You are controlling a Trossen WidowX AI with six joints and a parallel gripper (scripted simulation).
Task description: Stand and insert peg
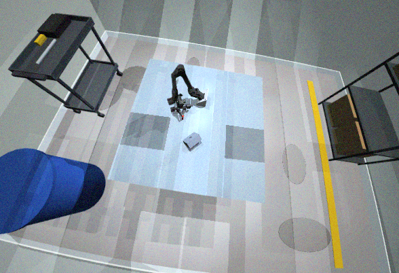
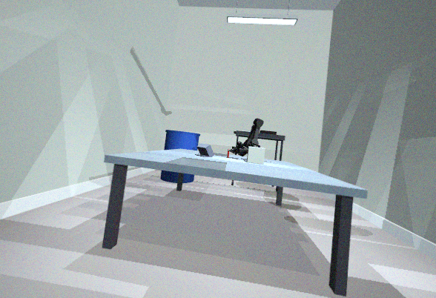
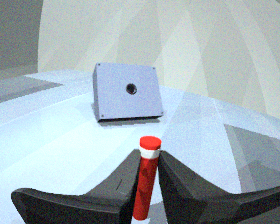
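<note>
Right now the peg is 10 mm below my gripper tip. Also, from my gripper tip: sloped panel: 200 mm ahead, 110 mm to the left, 20 mm below.
</note>
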